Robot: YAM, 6 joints.
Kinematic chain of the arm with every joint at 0, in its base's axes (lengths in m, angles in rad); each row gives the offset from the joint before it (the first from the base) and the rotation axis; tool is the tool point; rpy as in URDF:
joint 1: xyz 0 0 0.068 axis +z
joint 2: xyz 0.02 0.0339 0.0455 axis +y
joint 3: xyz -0.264 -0.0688 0 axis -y
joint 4: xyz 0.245 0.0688 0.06 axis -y
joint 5: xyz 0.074 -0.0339 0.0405 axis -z
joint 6: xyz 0.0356 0 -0.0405 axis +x
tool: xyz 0 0 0 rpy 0 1.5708 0
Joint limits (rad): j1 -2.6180..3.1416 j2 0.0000..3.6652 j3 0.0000..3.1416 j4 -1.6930..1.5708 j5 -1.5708..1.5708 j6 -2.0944..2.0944
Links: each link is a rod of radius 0.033 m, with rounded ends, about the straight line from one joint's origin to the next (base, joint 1, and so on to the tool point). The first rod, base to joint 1, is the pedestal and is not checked.
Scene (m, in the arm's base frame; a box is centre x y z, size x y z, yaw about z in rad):
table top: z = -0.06
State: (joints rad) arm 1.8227 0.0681 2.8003 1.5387 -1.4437 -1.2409
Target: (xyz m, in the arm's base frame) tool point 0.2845 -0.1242 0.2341
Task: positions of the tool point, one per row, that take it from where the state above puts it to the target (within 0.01 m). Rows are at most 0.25 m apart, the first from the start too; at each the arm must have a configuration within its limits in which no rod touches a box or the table.
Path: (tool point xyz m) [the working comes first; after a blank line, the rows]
Joints at the target: -0.5266 1.6399 0.7281 1.1045 -1.5690 -1.2409
Straight joint move there: clear.

1: -0.0564 -0.5010 0.2848
2: -0.1691 -0.3776 0.4449
3: -0.1867 -0.1963 0.5569
4: -0.0990 -0.0304 0.6030
5: 0.0543 0.0580 0.5789
6: 0.2049 0.0481 0.4940
7: 0.2902 -0.0322 0.3695
8: 0.2845 -0.1242 0.2341

